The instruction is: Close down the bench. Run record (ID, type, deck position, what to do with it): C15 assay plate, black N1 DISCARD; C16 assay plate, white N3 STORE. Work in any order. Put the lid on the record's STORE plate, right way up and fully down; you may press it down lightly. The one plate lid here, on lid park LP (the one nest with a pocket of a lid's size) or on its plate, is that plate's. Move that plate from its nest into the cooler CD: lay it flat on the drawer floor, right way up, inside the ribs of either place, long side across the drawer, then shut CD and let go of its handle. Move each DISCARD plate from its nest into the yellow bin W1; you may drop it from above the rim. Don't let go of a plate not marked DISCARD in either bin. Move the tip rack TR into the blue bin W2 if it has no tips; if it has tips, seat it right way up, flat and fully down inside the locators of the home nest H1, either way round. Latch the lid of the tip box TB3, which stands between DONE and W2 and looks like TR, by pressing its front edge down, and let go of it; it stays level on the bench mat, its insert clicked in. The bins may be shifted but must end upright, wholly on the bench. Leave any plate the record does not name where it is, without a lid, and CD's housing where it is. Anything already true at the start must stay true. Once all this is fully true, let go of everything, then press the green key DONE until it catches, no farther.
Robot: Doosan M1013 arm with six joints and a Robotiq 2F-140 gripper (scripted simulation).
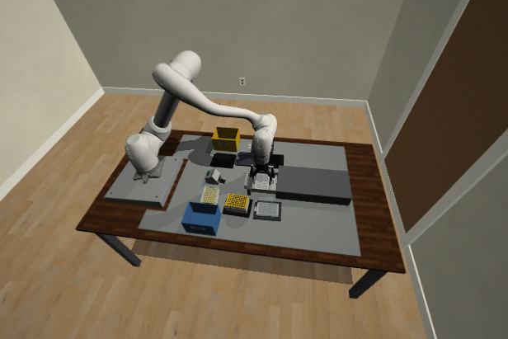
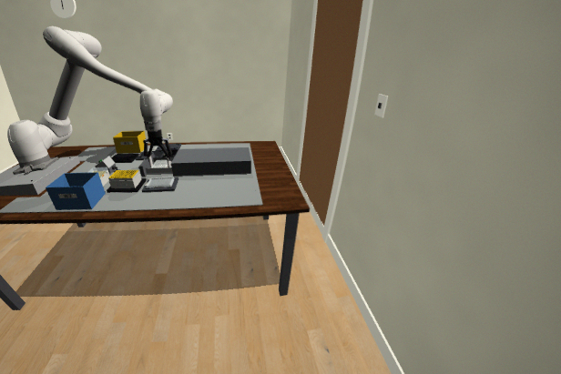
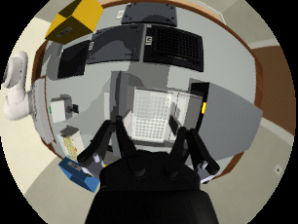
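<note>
Now: hand 1 cm above the plate lid. From my hand the other things lie so: white plate (2 cm below); cooler drawer (3 cm ahead, 2 cm below, 1 cm to the right); black plate (18 cm to the left, 9 cm ahead, 2 cm below).
</note>
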